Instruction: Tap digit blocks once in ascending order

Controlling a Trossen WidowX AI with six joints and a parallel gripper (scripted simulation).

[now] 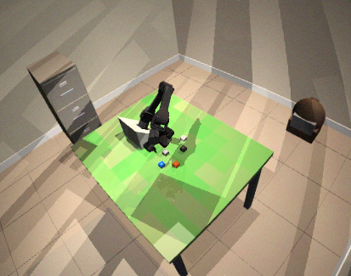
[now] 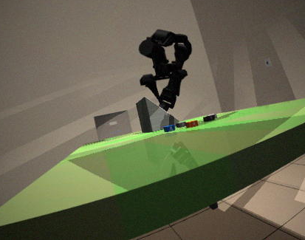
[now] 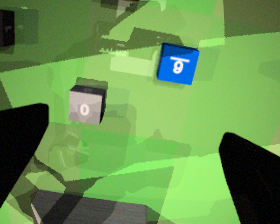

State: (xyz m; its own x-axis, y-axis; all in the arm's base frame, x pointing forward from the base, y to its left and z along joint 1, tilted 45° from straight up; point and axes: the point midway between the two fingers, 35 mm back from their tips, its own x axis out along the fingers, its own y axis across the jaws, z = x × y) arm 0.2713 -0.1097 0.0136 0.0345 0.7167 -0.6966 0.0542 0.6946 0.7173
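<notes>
My gripper tip is 4 cm past the grey block, 5 cm to the right of it and 11 cm above it. The rest, counted from my gripper tip: orange block (8 cm ahead, 2 cm to the left, 11 cm below); blue block (1 cm ahead, 3 cm to the right, 11 cm below); black block (3 cm ahead, 14 cm to the left, 11 cm below).
</notes>
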